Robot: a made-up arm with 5 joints.
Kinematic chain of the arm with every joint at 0, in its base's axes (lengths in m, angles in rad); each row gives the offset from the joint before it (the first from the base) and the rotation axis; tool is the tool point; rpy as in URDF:
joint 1: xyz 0.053 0 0.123 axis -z
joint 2: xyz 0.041 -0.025 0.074 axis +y
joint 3: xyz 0.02 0 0.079 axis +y
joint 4: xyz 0.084 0 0.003 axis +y
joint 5: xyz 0.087 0.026 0 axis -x
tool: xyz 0 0 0 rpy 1.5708 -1.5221 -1.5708
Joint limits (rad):
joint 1: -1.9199..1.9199
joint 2: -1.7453..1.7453
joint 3: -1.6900..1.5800
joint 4: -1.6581..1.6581
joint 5: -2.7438..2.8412
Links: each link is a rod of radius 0.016 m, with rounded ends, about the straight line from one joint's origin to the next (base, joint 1, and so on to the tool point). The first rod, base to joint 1, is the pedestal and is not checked.
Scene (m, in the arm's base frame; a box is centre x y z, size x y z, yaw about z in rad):
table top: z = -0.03
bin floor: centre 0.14 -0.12 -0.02 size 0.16 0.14 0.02 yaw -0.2
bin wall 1: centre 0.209 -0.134 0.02 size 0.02 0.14 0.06 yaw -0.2
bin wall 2: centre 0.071 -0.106 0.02 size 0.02 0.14 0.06 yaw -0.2
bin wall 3: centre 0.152 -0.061 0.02 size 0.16 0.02 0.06 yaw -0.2
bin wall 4: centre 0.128 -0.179 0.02 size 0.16 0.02 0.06 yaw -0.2
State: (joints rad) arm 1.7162 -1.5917 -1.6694 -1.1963 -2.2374
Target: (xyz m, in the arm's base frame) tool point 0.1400 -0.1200 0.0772
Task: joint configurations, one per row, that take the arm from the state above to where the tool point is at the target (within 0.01 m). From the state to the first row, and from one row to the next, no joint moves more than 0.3 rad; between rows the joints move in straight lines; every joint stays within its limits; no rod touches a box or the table.
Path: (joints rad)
1: 1.6205 -1.3032 -1.3800 -1.0495 -2.2374
2: 1.5247 -1.0147 -1.0907 -0.9027 -2.2374
3: 1.4290 -0.7262 -0.8013 -0.7559 -2.2374
4: 1.3332 -0.4376 -0.5119 -0.6091 -2.2374
5: 1.2375 -0.1491 -0.2226 -0.4623 -2.2374
6: 1.1417 0.1394 0.0668 -0.3155 -2.2374
7: 1.0460 0.4279 0.3561 -0.1687 -2.2374
8: 0.9502 0.7164 0.6455 -0.0219 -2.2374

